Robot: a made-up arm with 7 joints. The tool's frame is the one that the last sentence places.
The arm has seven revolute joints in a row. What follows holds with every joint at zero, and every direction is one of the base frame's. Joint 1 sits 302.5 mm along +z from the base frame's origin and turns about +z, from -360.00 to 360.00 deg. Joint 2 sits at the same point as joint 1 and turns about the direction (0, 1, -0.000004), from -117.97 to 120.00 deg. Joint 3 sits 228.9 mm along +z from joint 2 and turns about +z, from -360.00 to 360.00 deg. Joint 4 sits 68.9 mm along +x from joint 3 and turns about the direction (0, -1, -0.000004), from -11.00 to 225.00 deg. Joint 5 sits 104.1 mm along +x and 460.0 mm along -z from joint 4 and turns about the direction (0, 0.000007, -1), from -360.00 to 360.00 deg. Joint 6 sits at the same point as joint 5 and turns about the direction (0, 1, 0.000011), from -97.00 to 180.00 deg. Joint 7 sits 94.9 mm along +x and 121.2 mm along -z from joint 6 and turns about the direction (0, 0.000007, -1), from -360.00 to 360.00 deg. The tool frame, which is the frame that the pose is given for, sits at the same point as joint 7; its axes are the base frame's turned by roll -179.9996, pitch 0.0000 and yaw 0.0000 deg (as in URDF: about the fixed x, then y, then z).
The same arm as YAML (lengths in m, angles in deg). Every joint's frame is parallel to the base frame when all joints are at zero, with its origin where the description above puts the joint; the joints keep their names.
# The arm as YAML. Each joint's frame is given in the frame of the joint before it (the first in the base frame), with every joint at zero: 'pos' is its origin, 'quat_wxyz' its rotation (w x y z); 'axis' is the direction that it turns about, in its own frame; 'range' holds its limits. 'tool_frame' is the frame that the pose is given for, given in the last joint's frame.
length_unit: m
angle_unit: deg
joints:
  - joint: joint 1
    pos: [0.0, 0.0, 0.3025]
    quat_wxyz: [1.0, 0.0, 0.0, 0.0]
    axis: [0.0, 0.0, 1.0]
    range: [-360.0, 360.0]
  - joint: joint 2
    pos: [0.0, 0.0, 0.0]
    quat_wxyz: [1.0, 0.0, 0.0, 0.0]
    axis: [0.0, 1.0, 0.0]
    range: [-117.97, 120.0]
  - joint: joint 3
    pos: [0.0, 0.0, 0.2289]
    quat_wxyz: [1.0, 0.0, 0.0, 0.0]
    axis: [0.0, 0.0, 1.0]
    range: [-360.0, 360.0]
  - joint: joint 4
    pos: [0.0689, 0.0, 0.0]
    quat_wxyz: [1.0, 0.0, 0.0, 0.0]
    axis: [0.0, -1.0, 0.0]
    range: [-11.0, 225.0]
  - joint: joint 5
    pos: [0.1041, 0.0, -0.46]
    quat_wxyz: [1.0, 0.0, 0.0, 0.0]
    axis: [0.0, 0.0, -1.0]
    range: [-360.0, 360.0]
  - joint: joint 6
    pos: [0.0, 0.0, 0.0]
    quat_wxyz: [1.0, 0.0, 0.0, 0.0]
    axis: [0.0, 1.0, 0.0]
    range: [-97.0, 180.0]
  - joint: joint 7
    pos: [0.0949, 0.0, -0.1212]
    quat_wxyz: [1.0, 0.0, 0.0, 0.0]
    axis: [0.0, 0.0, -1.0]
    range: [-360.0, 360.0]
tool_frame:
  pos: [0.0, 0.0, 0.0]
  quat_wxyz: [0.000003, -1.0, 0.0, 0.0]

